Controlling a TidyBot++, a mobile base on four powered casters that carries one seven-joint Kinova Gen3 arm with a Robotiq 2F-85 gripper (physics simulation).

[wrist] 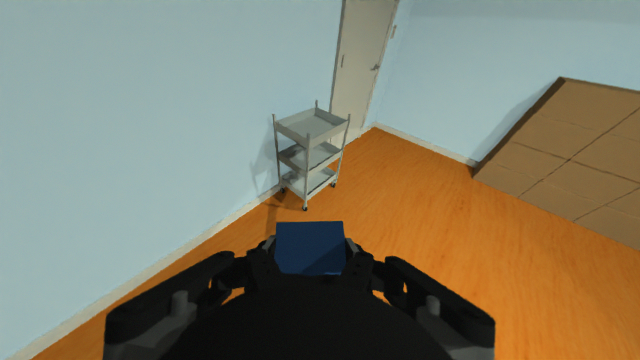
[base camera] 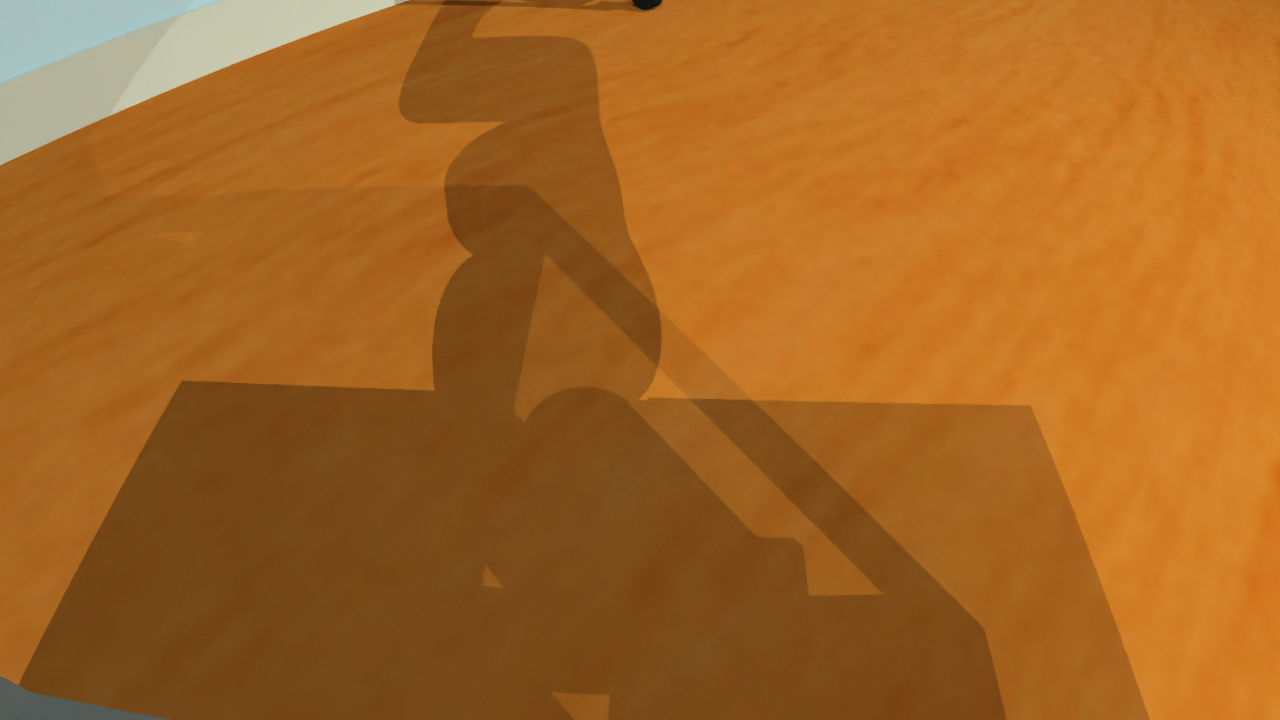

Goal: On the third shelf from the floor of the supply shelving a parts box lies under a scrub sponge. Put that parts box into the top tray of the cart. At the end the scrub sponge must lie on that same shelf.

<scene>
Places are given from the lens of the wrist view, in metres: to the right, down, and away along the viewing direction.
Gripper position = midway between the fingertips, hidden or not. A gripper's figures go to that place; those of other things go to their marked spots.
my gripper [wrist: 310, 247]: -0.01, 0.06, 0.16
grey three-tray cart [wrist: 308, 159]: -0.08, -0.14, 1.16
stacked brown cardboard boxes [wrist: 566, 155]: 2.24, -0.22, 1.59
The marked spots on the grey three-tray cart and the stacked brown cardboard boxes are 2.35 m apart.
</scene>
